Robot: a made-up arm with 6 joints. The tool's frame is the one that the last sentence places.
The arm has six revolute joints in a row. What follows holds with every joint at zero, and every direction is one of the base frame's. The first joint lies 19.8 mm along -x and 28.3 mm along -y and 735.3 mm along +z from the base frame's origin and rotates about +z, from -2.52 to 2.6 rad. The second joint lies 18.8 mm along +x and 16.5 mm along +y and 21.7 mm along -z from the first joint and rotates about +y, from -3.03 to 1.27 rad. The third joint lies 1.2 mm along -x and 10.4 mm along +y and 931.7 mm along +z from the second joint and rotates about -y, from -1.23 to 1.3 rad. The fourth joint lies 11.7 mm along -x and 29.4 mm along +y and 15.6 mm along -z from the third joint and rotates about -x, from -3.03 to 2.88 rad. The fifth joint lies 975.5 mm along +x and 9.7 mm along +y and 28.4 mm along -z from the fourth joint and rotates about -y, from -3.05 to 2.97 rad. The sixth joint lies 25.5 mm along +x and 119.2 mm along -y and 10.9 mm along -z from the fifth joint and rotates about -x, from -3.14 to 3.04 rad. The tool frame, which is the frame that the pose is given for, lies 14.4 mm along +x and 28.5 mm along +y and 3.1 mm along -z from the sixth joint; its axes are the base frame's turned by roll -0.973, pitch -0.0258 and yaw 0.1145 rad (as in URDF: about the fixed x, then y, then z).
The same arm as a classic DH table. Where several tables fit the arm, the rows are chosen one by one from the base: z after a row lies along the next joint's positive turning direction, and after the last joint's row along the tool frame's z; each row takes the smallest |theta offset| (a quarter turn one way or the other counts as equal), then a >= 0, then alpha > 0; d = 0 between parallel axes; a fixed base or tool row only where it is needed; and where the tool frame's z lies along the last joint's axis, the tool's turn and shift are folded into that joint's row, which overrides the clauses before.
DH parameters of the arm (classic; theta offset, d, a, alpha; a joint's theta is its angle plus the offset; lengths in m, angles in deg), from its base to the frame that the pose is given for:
base (fixed): 55.02 0.0000 -0.0345 0.00
joint 1: -55.02 0.7136 0.0188 -90.00
joint 2: 89.93 0.0000 -0.9317 180.00
joint 3: -0.07 -0.0563 0.0156 90.00
joint 4: 0.00 -0.9638 0.0284 -90.00
joint 5: 0.00 0.1095 0.0109 90.00
joint 6: -34.47 -0.0423 0.0187 83.75
tool (fixed): -87.51 0.0219 0.0000 0.00
Joint limits (deg, base to tool): -144.39..148.97 -173.61..72.77 -70.47..74.48 -173.61..165.01 -174.75..170.17 -179.91..174.18

